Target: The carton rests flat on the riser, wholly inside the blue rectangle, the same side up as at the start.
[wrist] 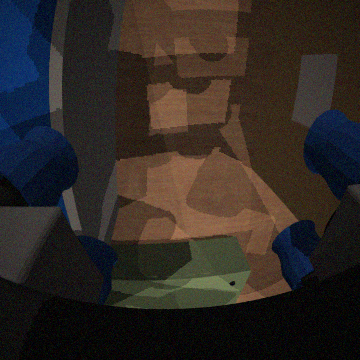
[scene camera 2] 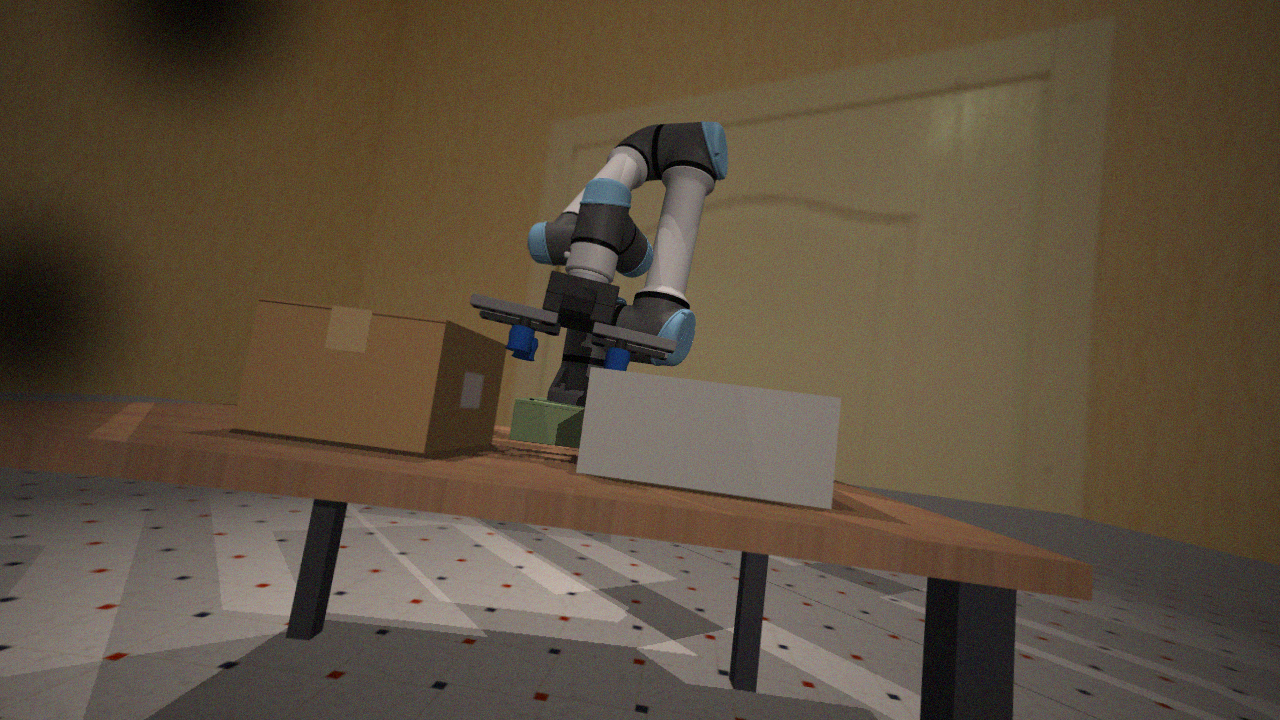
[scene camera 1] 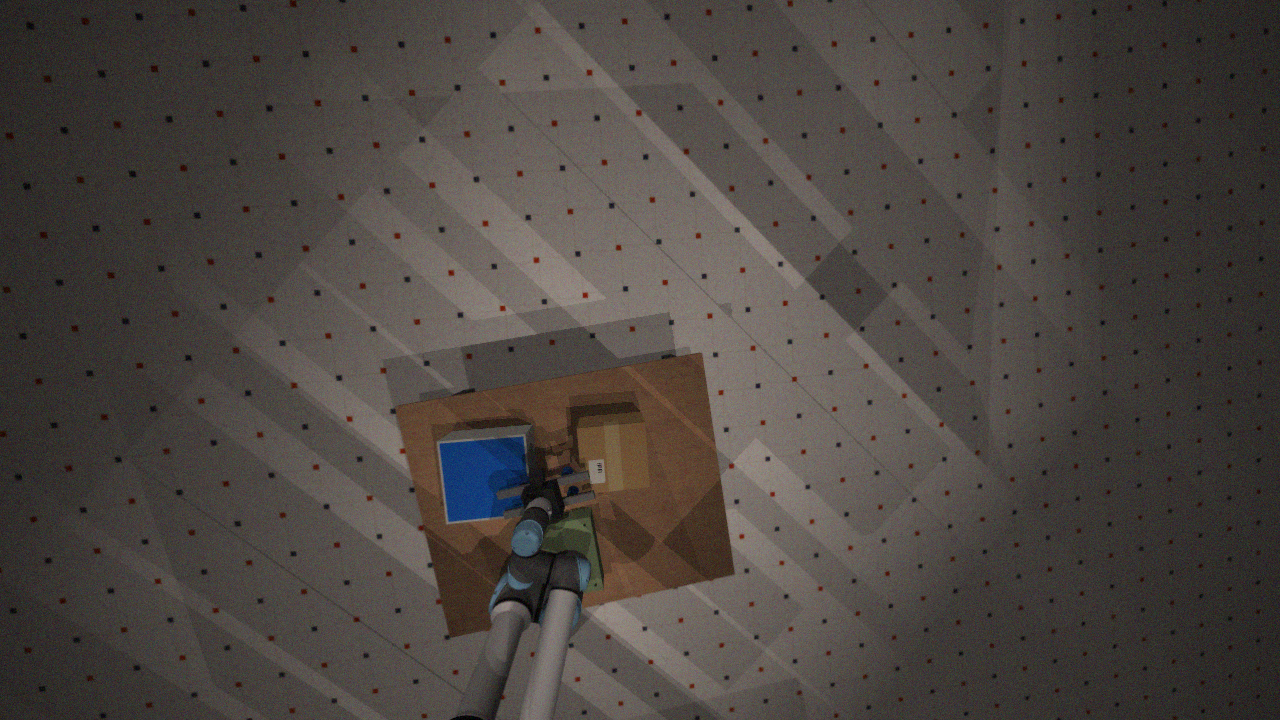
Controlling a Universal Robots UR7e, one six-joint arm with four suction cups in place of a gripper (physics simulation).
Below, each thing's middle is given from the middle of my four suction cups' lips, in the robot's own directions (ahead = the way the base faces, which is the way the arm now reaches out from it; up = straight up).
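A brown cardboard carton (scene camera 2: 420,384) is 40 mm ahead of my suction cup, 230 mm to the right of it and 70 mm below it. I also see a grey riser (scene camera 2: 768,444), which is 80 mm ahead of my suction cup and 80 mm below it, and 190 mm to the left of it.
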